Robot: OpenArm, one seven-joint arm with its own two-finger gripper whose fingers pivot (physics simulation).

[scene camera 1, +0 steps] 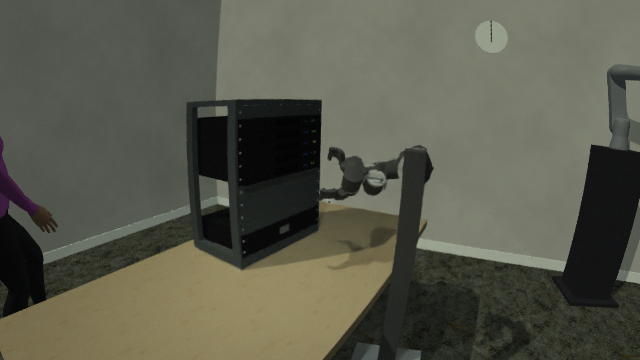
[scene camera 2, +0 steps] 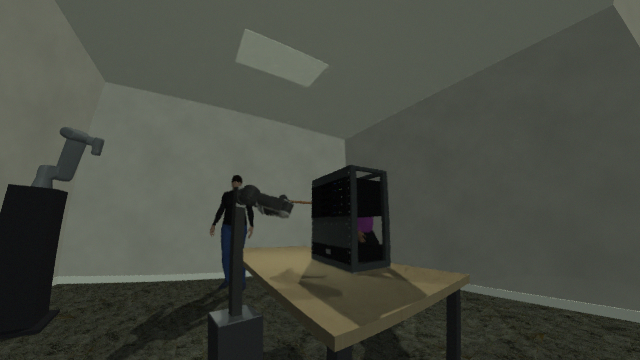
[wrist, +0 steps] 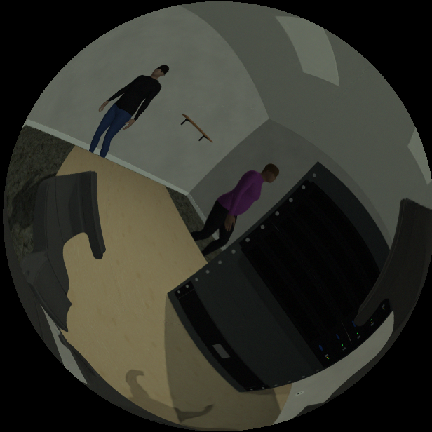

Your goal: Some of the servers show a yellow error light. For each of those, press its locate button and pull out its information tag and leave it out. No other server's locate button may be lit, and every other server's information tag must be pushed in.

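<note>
Several black servers [scene camera 1: 275, 150] [scene camera 2: 332, 197] [wrist: 310, 260] are stacked in the upper part of the dark rack [scene camera 1: 233, 190] [scene camera 2: 353, 220] [wrist: 330, 182]. Tiny blue, green and yellowish lights [scene camera 1: 310, 142] [wrist: 343, 346] show at the servers' right end. They are too small to tell which server has an error light or a lit locate button. I cannot make out the information tags. My gripper [scene camera 1: 327, 175] [wrist: 205, 244] is open and empty, in front of the rack's right side. In the wrist view one finger overlaps the light end of the servers and hides part of it.
The rack stands on a wooden table [scene camera 1: 165, 300] [scene camera 2: 420, 287] [wrist: 130, 280]. Below the servers are a grey blank panel [scene camera 1: 280, 200] and a black unit with a pale label [scene camera 1: 284, 228] [wrist: 221, 351]. A person in purple [scene camera 1: 10, 195] [wrist: 242, 195] is behind the rack.
</note>
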